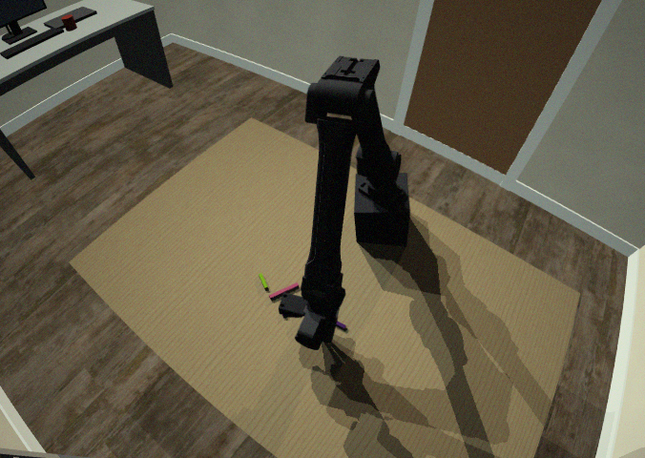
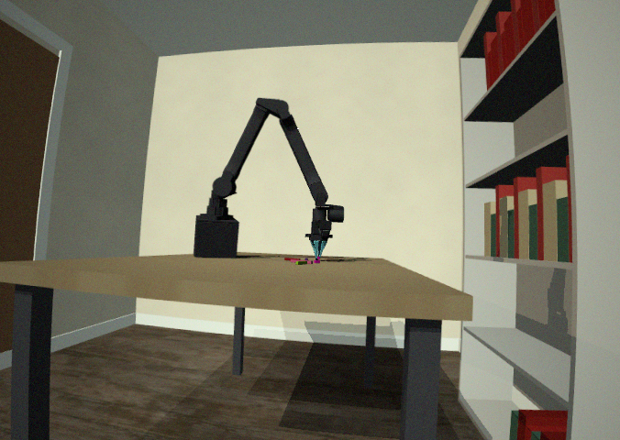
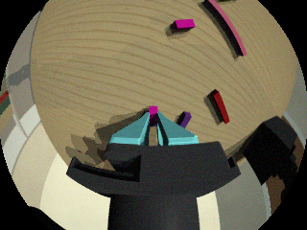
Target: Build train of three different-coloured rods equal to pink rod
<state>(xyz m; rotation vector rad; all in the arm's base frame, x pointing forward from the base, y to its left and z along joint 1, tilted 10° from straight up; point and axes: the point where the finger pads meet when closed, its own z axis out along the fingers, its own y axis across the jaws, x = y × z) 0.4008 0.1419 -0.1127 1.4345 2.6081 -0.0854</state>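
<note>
Now: the blue rod 1 cm behind my hand, 1 cm to the left of it and 1 cm below it. Round my hand: red rod 9 cm behind, 6 cm to the right, 1 cm below; then pink rod 1 cm behind, 16 cm to the right, 1 cm below; then purple rod 5 cm behind, 1 cm below.
</note>
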